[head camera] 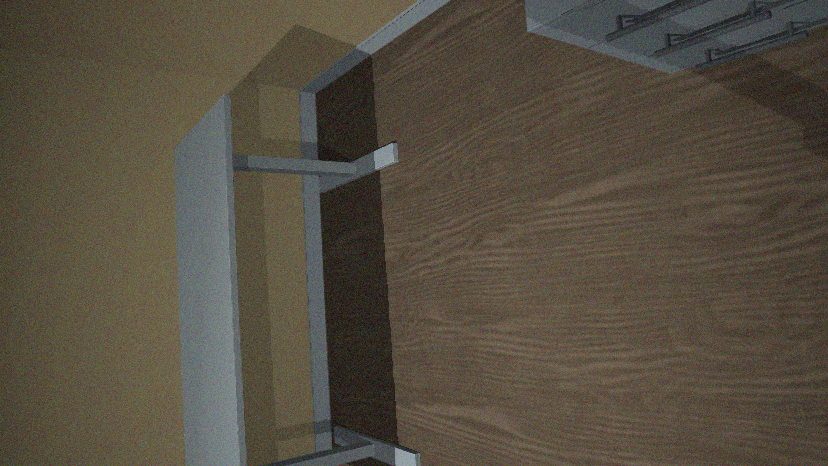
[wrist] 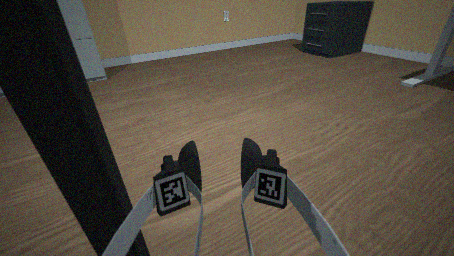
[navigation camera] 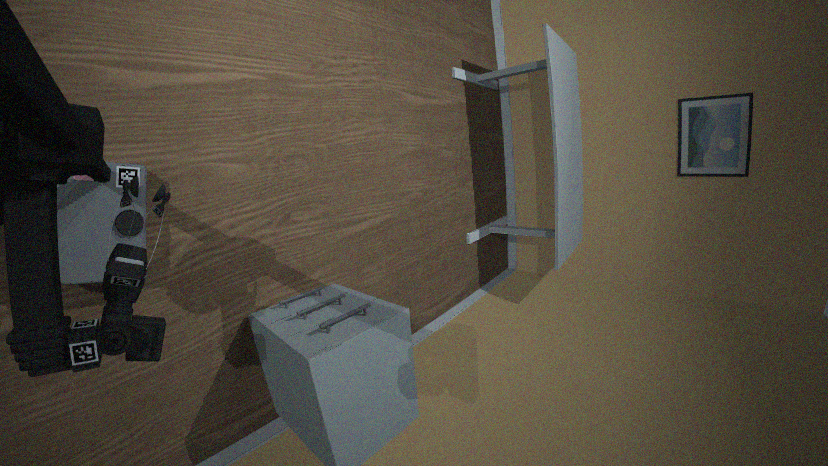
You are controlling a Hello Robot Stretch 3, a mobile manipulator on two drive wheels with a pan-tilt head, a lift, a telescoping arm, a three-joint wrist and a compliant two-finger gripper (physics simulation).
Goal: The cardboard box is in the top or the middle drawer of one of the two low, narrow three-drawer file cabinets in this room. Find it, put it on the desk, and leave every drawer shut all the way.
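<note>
The pale grey three-drawer cabinet [head camera: 567, 26] [navigation camera: 367, 387] stands by the wall at the lower middle of the navigation view, its three drawers looking shut. A dark three-drawer cabinet [wrist: 345, 30] stands far off at the upper right of the wrist view, its drawers also looking shut. The white desk [head camera: 208, 289] [navigation camera: 564, 156] stands along the wall; in the wrist view part of a desk leg [wrist: 440, 52] shows at the right edge. My gripper [navigation camera: 144, 196] [wrist: 220, 157] is open and empty, over the floor, apart from both cabinets and the desk. The cardboard box does not show.
A pale, tall piece with a seam [wrist: 86, 50] stands at the upper left of the wrist view, partly behind my black mast [wrist: 65, 115]. A framed picture [navigation camera: 715, 136] hangs on the wall beyond the desk. A wall outlet [wrist: 226, 16] shows at the back. Wood floor [navigation camera: 318, 144] lies between me and the desk.
</note>
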